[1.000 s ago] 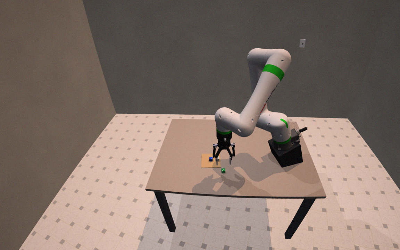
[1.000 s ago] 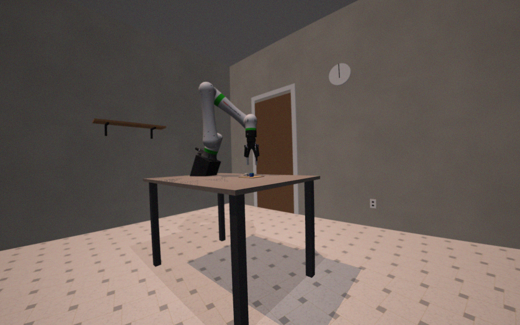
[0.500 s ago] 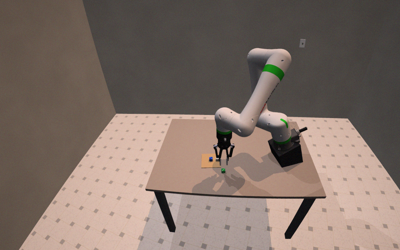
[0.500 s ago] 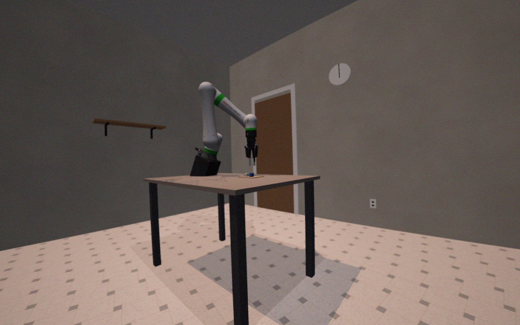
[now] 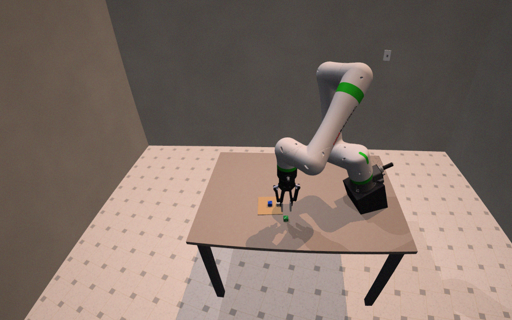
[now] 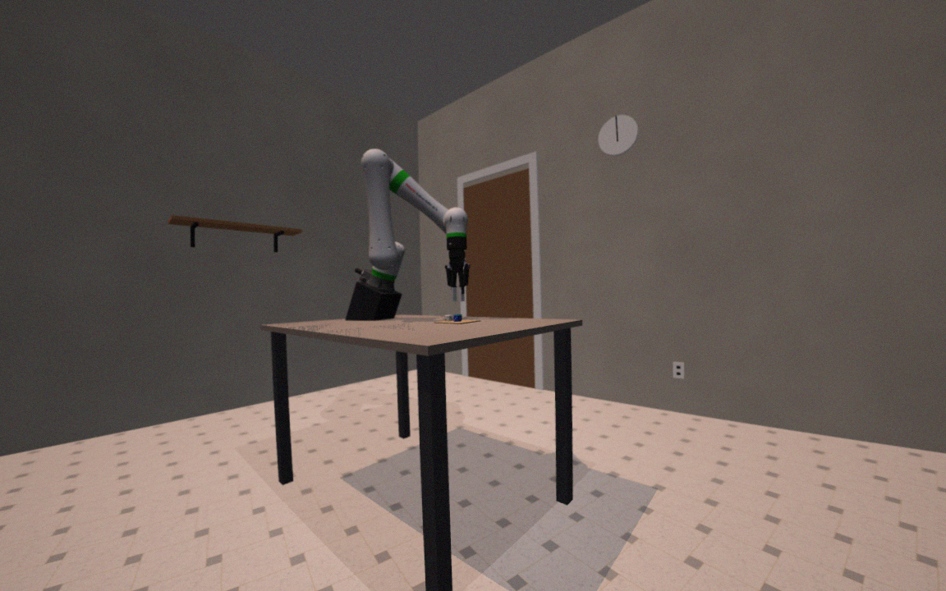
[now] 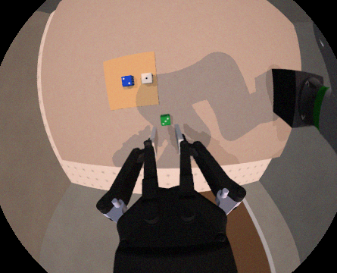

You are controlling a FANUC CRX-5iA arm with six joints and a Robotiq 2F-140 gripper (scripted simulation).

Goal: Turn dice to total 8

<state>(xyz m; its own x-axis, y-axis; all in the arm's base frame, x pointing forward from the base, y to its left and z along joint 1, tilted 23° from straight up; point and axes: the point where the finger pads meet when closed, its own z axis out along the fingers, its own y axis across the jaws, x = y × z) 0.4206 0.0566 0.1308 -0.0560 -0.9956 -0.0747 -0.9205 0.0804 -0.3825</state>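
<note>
The green die is 100 mm below my hand. Also, from my hand: mat (120 mm to the right, 120 mm below, 70 mm ahead); blue die (120 mm to the right, 100 mm below, 70 mm ahead); white die (120 mm to the right, 100 mm below, 20 mm ahead).
</note>
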